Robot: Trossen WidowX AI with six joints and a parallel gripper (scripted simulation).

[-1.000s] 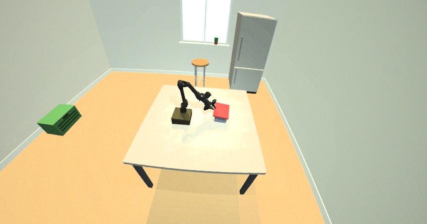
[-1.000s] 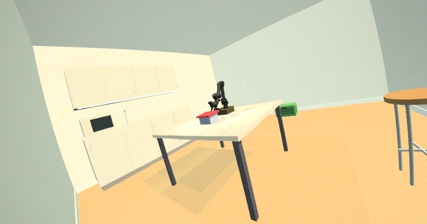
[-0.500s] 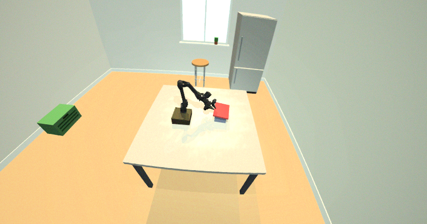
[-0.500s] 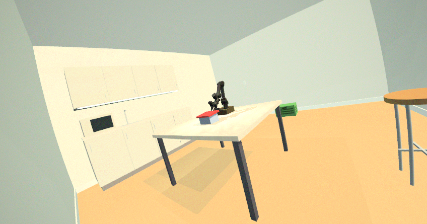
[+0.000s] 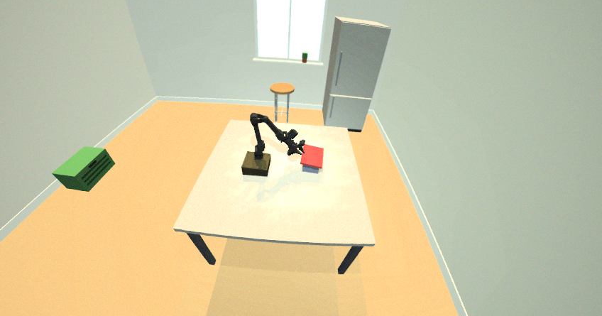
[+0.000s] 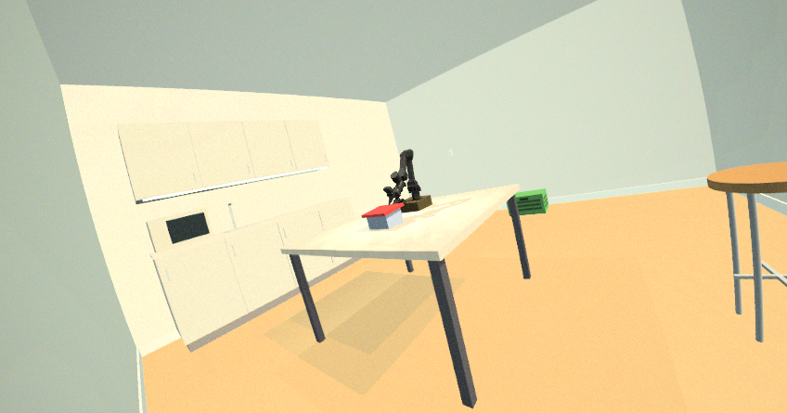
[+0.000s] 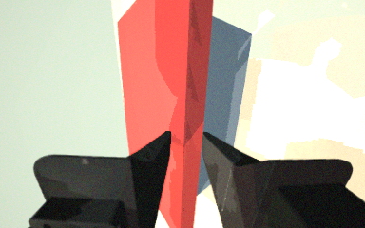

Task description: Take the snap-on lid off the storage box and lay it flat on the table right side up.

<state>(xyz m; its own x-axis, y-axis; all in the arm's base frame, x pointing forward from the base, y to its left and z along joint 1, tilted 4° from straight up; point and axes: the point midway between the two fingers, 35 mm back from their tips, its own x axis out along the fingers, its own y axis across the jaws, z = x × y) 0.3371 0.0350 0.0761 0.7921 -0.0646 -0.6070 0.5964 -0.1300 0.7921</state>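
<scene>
The red lid is 8 cm ahead of my gripper tip and 1 cm to the right of it. From my gripper tip the other things lie so: storage box: 8 cm ahead, 1 cm to the right, 6 cm below.
</scene>
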